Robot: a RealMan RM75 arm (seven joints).
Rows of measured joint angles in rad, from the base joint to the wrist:
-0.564 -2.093 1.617 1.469 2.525 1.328 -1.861
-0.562 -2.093 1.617 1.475 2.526 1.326 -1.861
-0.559 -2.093 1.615 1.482 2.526 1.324 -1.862
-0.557 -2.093 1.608 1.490 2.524 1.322 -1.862
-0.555 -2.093 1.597 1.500 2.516 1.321 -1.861
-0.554 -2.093 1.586 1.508 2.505 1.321 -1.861
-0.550 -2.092 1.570 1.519 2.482 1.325 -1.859
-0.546 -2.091 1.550 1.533 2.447 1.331 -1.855
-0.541 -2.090 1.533 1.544 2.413 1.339 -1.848
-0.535 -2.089 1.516 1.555 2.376 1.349 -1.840
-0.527 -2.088 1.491 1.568 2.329 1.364 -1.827
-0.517 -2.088 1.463 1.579 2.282 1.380 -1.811
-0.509 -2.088 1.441 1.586 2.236 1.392 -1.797
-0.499 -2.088 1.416 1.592 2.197 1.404 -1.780
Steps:
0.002 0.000 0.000 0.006 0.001 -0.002 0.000
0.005 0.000 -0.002 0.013 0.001 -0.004 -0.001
0.007 0.000 -0.009 0.021 -0.001 -0.006 -0.001
0.009 0.000 -0.020 0.031 -0.009 -0.007 0.000
0.010 0.000 -0.031 0.039 -0.020 -0.007 0.000
0.014 0.001 -0.047 0.050 -0.043 -0.003 0.002
0.018 0.002 -0.067 0.064 -0.078 0.003 0.006
0.023 0.003 -0.084 0.075 -0.112 0.011 0.013
0.029 0.004 -0.101 0.086 -0.149 0.021 0.021
0.037 0.005 -0.126 0.099 -0.196 0.036 0.034
0.047 0.005 -0.154 0.110 -0.243 0.052 0.050
0.055 0.005 -0.176 0.117 -0.289 0.064 0.064
0.065 0.005 -0.201 0.123 -0.328 0.076 0.081

